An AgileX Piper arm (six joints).
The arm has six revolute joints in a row. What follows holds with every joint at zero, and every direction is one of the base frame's. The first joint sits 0.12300 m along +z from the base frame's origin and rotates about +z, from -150.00 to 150.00 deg. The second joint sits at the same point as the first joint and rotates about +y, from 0.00 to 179.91 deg. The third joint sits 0.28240 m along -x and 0.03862 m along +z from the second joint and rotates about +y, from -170.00 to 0.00 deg. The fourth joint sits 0.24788 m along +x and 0.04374 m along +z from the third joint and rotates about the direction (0.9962, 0, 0.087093), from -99.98 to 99.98 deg. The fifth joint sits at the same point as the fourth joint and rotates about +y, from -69.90 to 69.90 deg. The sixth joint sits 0.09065 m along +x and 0.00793 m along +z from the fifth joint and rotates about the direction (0.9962, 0, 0.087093), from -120.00 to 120.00 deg. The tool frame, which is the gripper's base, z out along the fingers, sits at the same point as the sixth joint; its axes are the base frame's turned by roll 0.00, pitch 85.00 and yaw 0.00 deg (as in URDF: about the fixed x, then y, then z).
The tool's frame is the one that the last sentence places.
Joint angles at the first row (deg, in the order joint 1, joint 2, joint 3, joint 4, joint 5, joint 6):
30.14 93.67 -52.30 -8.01 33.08 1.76
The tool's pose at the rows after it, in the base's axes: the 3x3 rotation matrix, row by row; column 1 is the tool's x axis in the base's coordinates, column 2 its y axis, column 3 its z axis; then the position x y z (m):
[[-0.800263 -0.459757 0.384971], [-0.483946 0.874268 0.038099], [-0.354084 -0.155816 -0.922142]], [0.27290 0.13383 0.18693]
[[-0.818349 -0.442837 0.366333], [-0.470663 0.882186 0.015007], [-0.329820 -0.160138 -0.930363]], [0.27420 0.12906 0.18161]
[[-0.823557 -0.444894 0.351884], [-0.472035 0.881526 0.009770], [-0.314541 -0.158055 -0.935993]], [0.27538 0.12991 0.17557]
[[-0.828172 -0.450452 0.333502], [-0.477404 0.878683 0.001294], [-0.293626 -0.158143 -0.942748]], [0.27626 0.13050 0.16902]
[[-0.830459 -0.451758 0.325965], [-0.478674 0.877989 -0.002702], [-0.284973 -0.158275 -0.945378]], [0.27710 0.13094 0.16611]
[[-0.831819 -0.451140 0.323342], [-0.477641 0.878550 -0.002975], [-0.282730 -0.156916 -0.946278]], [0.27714 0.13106 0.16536]
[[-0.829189 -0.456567 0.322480], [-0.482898 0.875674 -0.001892], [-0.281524 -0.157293 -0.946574]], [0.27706 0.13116 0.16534]
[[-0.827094 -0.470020 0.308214], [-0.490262 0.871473 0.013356], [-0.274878 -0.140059 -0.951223]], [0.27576 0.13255 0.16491]
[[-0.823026 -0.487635 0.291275], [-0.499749 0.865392 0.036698], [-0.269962 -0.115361 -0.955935]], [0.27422 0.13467 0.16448]
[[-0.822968 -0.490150 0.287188], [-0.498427 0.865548 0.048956], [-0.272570 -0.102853 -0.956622]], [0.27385 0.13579 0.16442]
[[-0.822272 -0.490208 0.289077], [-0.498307 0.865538 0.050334], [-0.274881 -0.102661 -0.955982]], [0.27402 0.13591 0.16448]
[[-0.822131 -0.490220 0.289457], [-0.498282 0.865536 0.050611], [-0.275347 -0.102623 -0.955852]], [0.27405 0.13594 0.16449]
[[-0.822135 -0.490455 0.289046], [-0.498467 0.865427 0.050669], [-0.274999 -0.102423 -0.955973]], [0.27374 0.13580 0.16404]
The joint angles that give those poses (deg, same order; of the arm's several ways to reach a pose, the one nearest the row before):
28.72 93.67 -52.17 -15.98 33.42 11.13
27.93 94.44 -51.92 -16.44 34.01 11.86
27.93 95.59 -51.92 -16.32 33.78 11.86
27.93 96.82 -51.92 -16.20 33.77 11.61
27.93 97.45 -52.03 -16.20 33.77 11.61
27.93 97.59 -52.03 -16.09 33.77 11.61
27.93 97.59 -52.03 -15.95 33.77 11.14
27.93 97.59 -52.03 -13.76 33.89 8.84
27.93 97.59 -52.03 -10.75 33.89 5.73
27.93 97.59 -52.03 -9.48 33.67 4.75
27.93 97.59 -52.03 -9.47 33.53 4.75
27.93 97.59 -52.03 -9.48 33.51 4.75
27.93 97.59 -51.91 -9.48 33.40 4.75

